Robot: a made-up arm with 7 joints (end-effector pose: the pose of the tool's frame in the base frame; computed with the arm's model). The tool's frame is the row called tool. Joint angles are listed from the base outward.
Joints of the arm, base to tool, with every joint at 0 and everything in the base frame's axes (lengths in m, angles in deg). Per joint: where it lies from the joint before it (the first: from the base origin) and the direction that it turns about. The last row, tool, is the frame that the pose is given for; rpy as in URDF.
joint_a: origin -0.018 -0.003 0.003 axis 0 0.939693 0.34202
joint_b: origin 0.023 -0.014 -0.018 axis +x
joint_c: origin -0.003 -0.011 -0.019 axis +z
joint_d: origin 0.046 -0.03 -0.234 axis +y
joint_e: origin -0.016 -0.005 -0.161 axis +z
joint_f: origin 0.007 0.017 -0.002 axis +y
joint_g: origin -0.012 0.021 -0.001 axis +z
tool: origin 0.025 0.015 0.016 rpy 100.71 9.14 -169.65
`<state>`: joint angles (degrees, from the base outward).
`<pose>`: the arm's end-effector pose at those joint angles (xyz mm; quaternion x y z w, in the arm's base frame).
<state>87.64 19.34 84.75 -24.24 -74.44 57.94 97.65</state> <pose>-382.1 116.6 -27.9 0.0102 0.5551 -0.7236 0.4101</pose>
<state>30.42 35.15 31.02 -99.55 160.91 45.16 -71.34</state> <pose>44.1 214.4 -276.1 -0.6306 0.6443 0.0182 0.4323</pose>
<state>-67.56 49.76 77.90 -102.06 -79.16 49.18 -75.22</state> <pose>129.3 198.4 145.5 0.3069 -0.0311 -0.9260 0.2178</pose>
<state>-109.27 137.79 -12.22 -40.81 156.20 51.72 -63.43</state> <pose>-161.2 326.0 208.7 -0.5905 -0.0339 0.0247 0.8060</pose>
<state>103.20 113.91 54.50 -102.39 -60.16 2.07 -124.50</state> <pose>78.2 249.6 -95.5 0.6862 -0.6433 -0.3064 0.1462</pose>
